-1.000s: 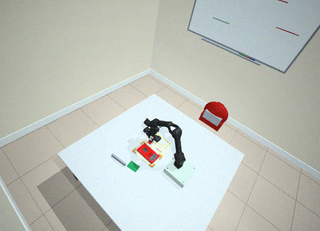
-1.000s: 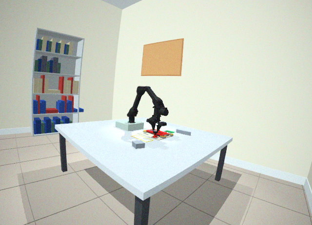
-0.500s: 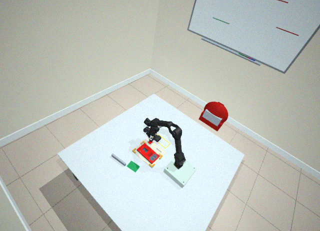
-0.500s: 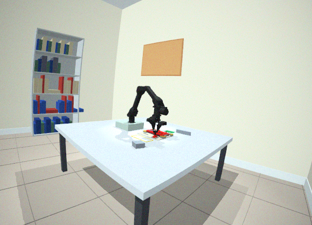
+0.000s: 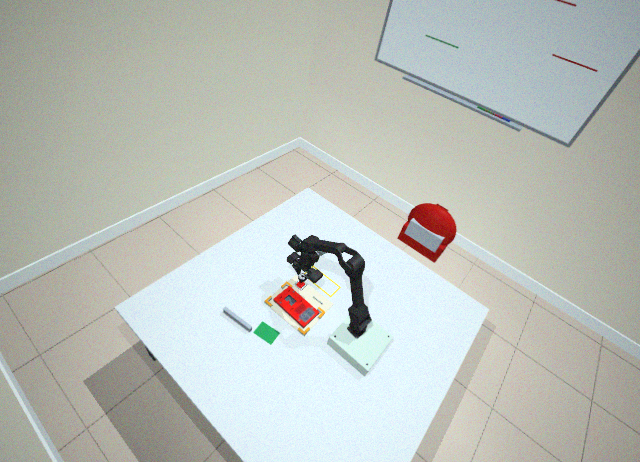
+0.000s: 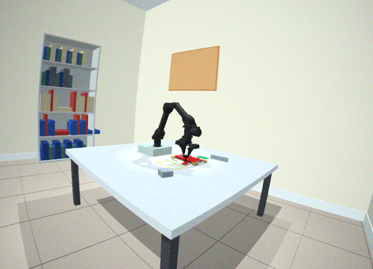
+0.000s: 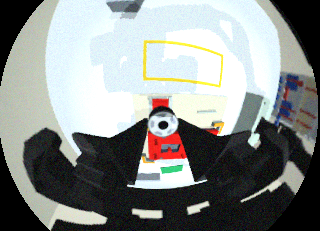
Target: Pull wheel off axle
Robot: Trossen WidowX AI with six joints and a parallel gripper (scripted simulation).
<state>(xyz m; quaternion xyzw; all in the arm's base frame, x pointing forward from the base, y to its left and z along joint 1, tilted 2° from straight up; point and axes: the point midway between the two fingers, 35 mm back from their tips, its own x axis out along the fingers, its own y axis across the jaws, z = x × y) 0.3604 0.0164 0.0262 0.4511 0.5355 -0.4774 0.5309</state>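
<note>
My gripper tip is now right at the dark wheel. Round my gripper tip: green square: 290 mm to the left, 110 mm behind, 70 mm below; then grey bar: 360 mm to the left, 50 mm below, 20 mm ahead; then grey block: 250 mm to the right, 110 mm ahead, 50 mm below.
</note>
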